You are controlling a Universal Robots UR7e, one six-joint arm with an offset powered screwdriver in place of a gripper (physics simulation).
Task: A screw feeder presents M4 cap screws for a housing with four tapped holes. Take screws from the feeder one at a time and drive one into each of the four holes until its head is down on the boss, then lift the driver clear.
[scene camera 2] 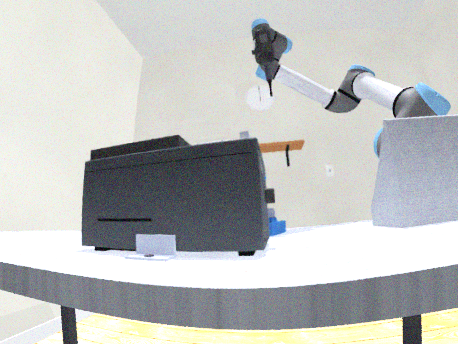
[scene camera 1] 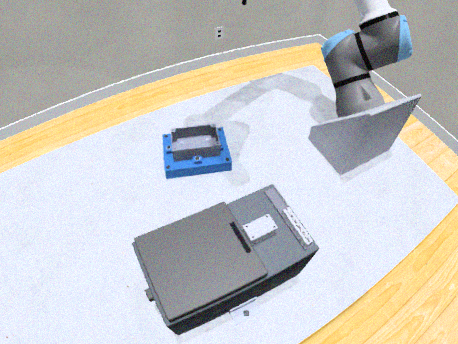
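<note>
The powered screwdriver, my gripper (scene camera 1: pixel 244 2) (scene camera 2: pixel 271 95), points down, high above the table. In scene camera 1 a small dark bit of it shows at the top edge. Its tip is too small to tell whether it bears a screw. The open-topped grey housing (scene camera 1: pixel 196 149) (scene camera 2: pixel 270 212) sits upright on a blue fixture (scene camera 1: pixel 200 169) (scene camera 2: pixel 277 228); in scene camera 2 both are mostly hidden. Whether its holes hold screws cannot be told. A large dark box (scene camera 1: pixel 200 262) (scene camera 2: pixel 170 195), apparently the screw feeder, stands in front of the housing.
A white block (scene camera 1: pixel 260 227) with small corner holes sits on the dark box. A light grey slanted panel (scene camera 1: pixel 362 140) (scene camera 2: pixel 417 172) stands near the arm's base. A small pale bracket (scene camera 2: pixel 155 244) with a small dark piece (scene camera 1: pixel 246 313) (scene camera 2: pixel 149 255) lies by the box.
</note>
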